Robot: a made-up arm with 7 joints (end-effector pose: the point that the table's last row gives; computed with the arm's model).
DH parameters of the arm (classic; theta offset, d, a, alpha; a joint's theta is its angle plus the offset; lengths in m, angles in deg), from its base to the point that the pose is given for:
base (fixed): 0 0 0 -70
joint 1: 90 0 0 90
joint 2: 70 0 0 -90
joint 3: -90 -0.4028 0.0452 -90
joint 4: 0 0 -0.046 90
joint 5: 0 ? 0 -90
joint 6: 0 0 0 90
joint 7: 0 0 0 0
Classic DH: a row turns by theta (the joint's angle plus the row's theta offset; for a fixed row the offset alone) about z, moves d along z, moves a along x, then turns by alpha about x.
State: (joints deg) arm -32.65 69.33 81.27 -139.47 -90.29 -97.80 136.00
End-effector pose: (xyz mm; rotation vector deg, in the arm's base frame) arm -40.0 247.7 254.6 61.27 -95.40 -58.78
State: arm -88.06 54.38 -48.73 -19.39 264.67 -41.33 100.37
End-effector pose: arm 697.8 316.7 180.0 39.72 -56.97 -53.17
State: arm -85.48 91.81 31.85 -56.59 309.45 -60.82 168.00
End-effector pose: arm 56.5 536.2 496.2 -68.86 -133.19 -33.29
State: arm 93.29 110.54 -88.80 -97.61 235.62 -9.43 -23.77
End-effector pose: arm -424.1 372.5 152.0 113.78 45.10 100.75
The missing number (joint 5, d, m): -0.3802
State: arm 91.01 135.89 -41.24 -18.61 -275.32 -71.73 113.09
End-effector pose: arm 265.0 724.0 160.2 10.54 -41.81 13.93
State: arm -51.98 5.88 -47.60 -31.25 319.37 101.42 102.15
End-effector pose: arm 629.8 -200.0 -411.8 60.96 -72.99 46.95
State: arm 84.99 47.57 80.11 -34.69 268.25 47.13 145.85
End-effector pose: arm -549.9 535.8 102.7 148.92 -39.69 34.07
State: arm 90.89 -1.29 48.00 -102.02 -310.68 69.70 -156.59
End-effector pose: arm -463.0 247.0 -206.3 -17.42 23.15 -70.65
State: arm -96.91 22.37 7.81 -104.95 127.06 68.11 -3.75
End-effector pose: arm 293.4 -89.3 456.1 -93.70 -58.42 -107.51
